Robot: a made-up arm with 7 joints.
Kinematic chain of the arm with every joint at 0, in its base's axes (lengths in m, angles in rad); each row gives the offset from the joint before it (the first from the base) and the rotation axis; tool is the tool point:
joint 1: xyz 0 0.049 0 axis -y
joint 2: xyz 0 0.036 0 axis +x
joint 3: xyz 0 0 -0.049 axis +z
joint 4: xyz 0 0 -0.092 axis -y
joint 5: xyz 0 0 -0.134 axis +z
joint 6: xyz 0 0 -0.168 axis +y
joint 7: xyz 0 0 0 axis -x
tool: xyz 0 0 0
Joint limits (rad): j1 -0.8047..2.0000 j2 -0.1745..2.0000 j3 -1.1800..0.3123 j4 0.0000..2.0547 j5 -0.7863..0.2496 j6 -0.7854..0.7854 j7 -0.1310..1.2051
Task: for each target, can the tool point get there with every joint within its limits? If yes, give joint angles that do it. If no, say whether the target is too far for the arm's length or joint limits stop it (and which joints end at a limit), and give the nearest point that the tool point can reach.
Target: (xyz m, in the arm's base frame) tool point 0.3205 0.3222 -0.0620
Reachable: yes | joints 0.7272 1.1352 -0.5982 0.9179 0.0017 -0.4541 1.0331
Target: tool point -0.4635 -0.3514 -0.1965
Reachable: no: too far | nearest point -0.2192 -0.1314 -0.2967 | short by 0.344 m
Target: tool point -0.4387 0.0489 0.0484
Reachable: no: joint limits stop it (at a limit: joint 1, joint 2, joint 3) | nearest point -0.2438 0.1610 0.2041 | short by 0.274 m
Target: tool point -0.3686 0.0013 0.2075
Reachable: no: joint limits stop it (at a limit: joint 1, joint 2, joint 3) | nearest point -0.2116 0.1020 0.2075 | short by 0.187 m
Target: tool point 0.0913 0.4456 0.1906
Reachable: yes | joints 1.4423 1.3903 -0.0013 0.7271 -0.3986 -0.0838 1.0532
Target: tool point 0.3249 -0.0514 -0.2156
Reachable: yes | joints 0.6401 0.0957 -0.9135 0.7961 -0.5556 0.6631 1.0279
